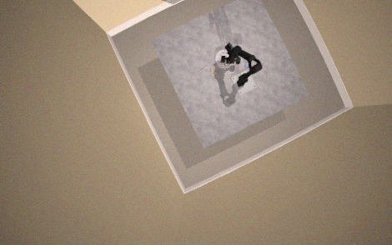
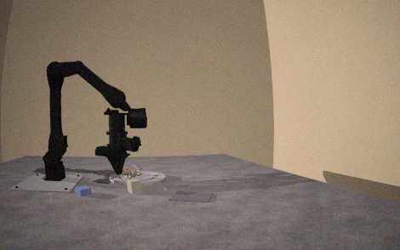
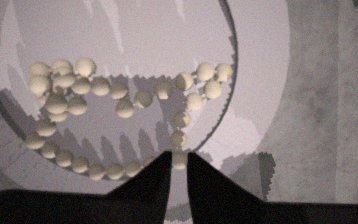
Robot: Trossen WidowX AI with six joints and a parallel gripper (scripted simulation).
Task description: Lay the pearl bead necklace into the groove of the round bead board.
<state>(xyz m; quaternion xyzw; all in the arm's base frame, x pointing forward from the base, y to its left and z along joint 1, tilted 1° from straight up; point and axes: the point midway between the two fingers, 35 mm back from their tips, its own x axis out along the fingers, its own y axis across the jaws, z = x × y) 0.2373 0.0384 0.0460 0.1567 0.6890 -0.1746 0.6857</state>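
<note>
Now: gripper tip 60 mm short of the round bead board, 20 mm to the right of it and 10 mm above it. Also, from my gripper tip: flat grey plate (210 mm to the right, 210 mm ahead, 20 mm below); cream cube (150 mm to the right, 60 mm ahead); blue block (180 mm to the right, 90 mm behind, 10 mm below).
</note>
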